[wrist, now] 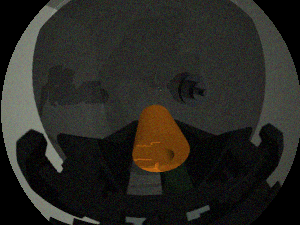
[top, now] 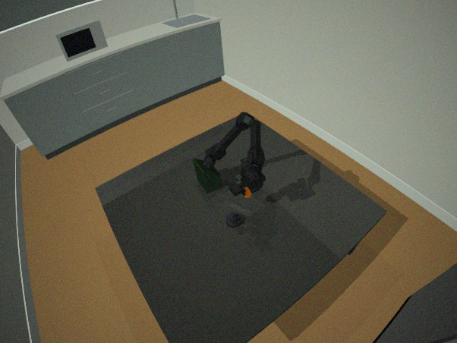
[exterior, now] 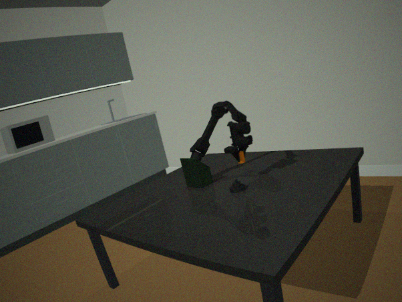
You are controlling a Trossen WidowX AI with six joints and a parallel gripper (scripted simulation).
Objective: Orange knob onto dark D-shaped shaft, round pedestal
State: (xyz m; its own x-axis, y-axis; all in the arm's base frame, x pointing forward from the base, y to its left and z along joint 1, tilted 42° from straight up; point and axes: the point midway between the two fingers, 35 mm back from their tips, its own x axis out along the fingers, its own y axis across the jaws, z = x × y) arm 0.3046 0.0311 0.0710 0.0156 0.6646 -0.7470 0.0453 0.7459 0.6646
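Right now my gripper tip is 110 mm to the left of the dark round pedestal, 100 mm above it and 30 mm short of it. The rest, counted from my gripper tip: orange knob (20 mm above).
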